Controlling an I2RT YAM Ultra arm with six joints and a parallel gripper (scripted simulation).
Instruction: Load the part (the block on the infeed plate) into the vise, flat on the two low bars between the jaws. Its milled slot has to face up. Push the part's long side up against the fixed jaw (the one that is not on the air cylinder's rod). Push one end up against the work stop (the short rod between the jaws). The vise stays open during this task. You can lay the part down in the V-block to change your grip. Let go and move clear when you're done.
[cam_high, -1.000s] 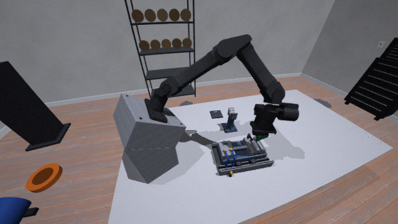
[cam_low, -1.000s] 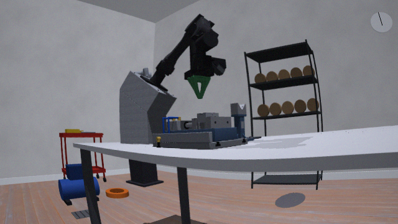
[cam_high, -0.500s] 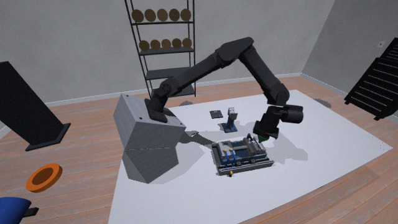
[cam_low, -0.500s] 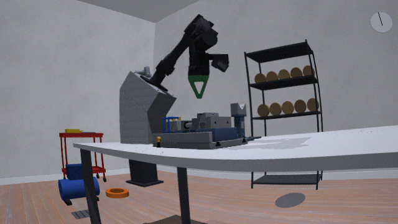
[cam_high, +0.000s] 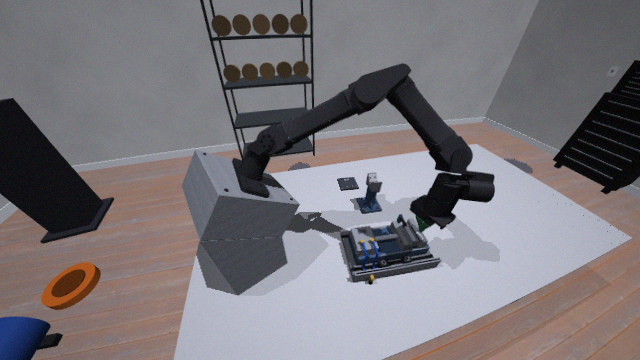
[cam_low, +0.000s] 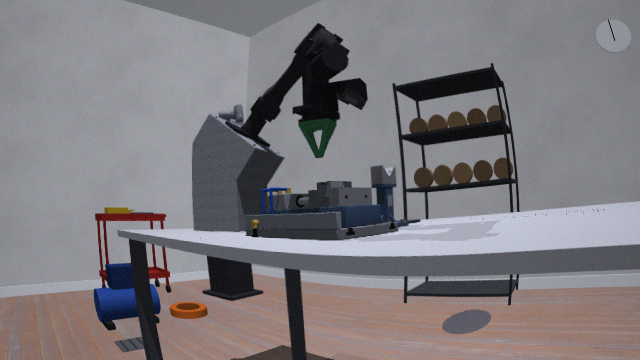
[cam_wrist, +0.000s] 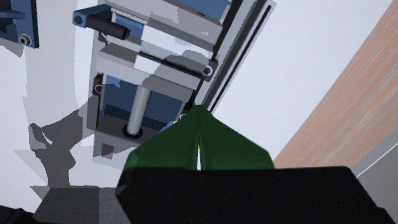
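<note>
Now: hand 7 cm above the part, 3 cm to the right of it and 2 cm short of it. From my hand the other things lie so: work stop 9 cm to the left, 8 cm below, 3 cm ahead; then fixed jaw 9 cm below, 5 cm ahead, 4 cm to the left; then moving jaw 9 cm below, 5 cm to the left, 1 cm behind.
</note>
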